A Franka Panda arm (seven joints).
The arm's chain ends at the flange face. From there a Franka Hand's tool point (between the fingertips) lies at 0.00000 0.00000 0.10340 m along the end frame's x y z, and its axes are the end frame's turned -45 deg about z.
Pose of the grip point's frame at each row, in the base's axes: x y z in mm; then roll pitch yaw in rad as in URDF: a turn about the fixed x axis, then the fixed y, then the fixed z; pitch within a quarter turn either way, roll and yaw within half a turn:
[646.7 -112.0 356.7 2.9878 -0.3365 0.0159]
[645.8 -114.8 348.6 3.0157 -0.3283 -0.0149]
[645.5 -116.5 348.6 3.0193 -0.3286 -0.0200]
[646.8 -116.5 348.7 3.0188 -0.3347 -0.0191]
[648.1 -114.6 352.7 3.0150 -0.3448 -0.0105]
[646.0 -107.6 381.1 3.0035 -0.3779 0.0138]
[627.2 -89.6 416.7 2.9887 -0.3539 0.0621]
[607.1 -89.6 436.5 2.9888 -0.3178 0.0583]
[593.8 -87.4 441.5 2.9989 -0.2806 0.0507]
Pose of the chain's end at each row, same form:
[612.7 -96.7 453.1 -3.0018 -0.3424 -0.8199]
[612.9 -101.3 445.7 -2.9895 -0.3173 -0.8456]
[612.6 -103.2 445.7 -2.9868 -0.3150 -0.8503]
[613.3 -103.2 445.6 -2.9824 -0.3195 -0.8510]
[613.6 -101.2 449.2 -2.9771 -0.3289 -0.8453]
[608.0 -93.9 476.3 -2.9585 -0.3590 -0.8314]
[590.9 -76.1 512.6 -2.9875 -0.3534 -0.7783]
[574.3 -75.8 533.6 -3.0158 -0.3291 -0.7725]
[564.7 -74.2 539.8 -3.0377 -0.2968 -0.7704]

